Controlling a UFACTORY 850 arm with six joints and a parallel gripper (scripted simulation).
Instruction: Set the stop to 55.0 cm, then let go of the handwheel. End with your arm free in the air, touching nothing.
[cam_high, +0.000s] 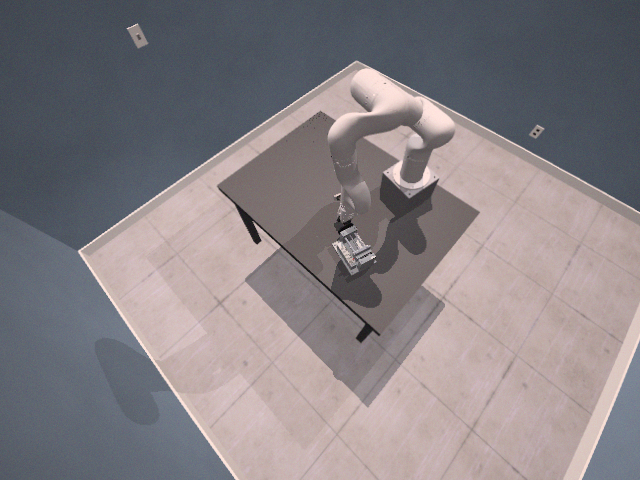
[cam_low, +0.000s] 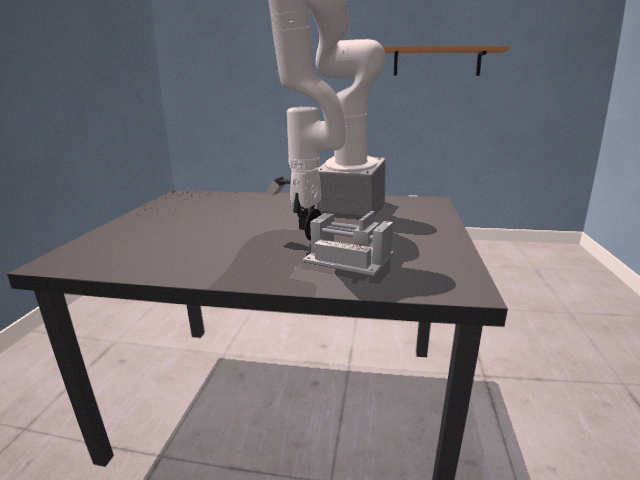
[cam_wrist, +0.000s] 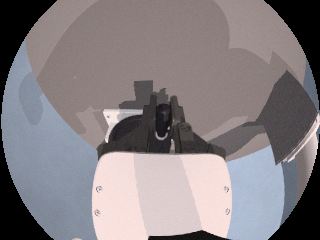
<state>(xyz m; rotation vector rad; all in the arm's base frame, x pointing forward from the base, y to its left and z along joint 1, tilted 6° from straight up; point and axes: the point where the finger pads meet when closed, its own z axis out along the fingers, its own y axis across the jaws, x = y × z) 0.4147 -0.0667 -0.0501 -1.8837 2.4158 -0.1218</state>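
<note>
Right now the black handwheel is 1 cm ahead of my hand and 2 cm to the left of it. From my hand the other things lie so: dark handle 1 cm to the left; then grey stop fixture 9 cm ahead, 18 cm to the left, 2 cm above.
</note>
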